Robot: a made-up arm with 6 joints.
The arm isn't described. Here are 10 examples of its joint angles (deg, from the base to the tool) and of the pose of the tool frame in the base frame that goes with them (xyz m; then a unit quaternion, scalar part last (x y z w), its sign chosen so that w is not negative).
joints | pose
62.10 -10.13 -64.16 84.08 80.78 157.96 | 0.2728 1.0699 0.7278 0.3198 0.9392 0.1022 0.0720
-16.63 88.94 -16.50 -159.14 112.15 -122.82 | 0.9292 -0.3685 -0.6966 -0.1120 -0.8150 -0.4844 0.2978
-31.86 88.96 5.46 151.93 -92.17 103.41 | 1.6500 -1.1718 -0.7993 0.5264 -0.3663 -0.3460 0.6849
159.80 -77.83 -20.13 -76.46 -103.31 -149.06 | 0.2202 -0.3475 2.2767 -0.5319 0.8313 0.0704 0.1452
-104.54 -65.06 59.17 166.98 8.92 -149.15 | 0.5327 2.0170 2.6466 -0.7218 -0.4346 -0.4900 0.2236
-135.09 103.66 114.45 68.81 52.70 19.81 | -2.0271 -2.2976 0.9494 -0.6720 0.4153 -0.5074 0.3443
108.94 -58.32 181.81 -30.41 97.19 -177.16 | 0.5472 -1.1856 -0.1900 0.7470 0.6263 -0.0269 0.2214
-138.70 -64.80 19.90 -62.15 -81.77 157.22 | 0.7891 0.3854 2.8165 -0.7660 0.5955 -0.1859 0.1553
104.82 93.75 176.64 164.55 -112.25 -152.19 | -0.2485 1.1938 2.1040 0.8452 -0.4518 -0.2398 0.1550
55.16 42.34 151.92 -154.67 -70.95 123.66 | -0.0278 0.1471 3.0318 -0.2505 0.8781 -0.3950 0.1006
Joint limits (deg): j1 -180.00..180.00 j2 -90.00..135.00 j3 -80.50..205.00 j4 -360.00..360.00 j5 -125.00..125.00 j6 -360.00..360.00
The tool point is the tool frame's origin. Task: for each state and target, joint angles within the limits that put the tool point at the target. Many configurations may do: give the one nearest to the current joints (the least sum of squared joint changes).
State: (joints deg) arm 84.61 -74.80 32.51 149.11 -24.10 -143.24
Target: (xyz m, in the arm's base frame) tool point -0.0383 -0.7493 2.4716
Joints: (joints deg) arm 81.68 -90.00 -18.86 146.39 -28.80 -143.24
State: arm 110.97 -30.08 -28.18 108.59 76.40 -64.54
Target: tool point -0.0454 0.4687 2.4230
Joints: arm 68.48 -56.13 -18.06 121.94 72.73 -64.54
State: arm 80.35 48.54 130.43 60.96 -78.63 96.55
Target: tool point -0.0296 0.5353 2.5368
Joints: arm 117.72 64.02 185.25 57.71 -94.29 96.55
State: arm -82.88 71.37 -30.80 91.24 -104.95 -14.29
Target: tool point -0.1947 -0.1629 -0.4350
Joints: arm -73.66 109.24 -48.27 87.76 -118.24 -14.29
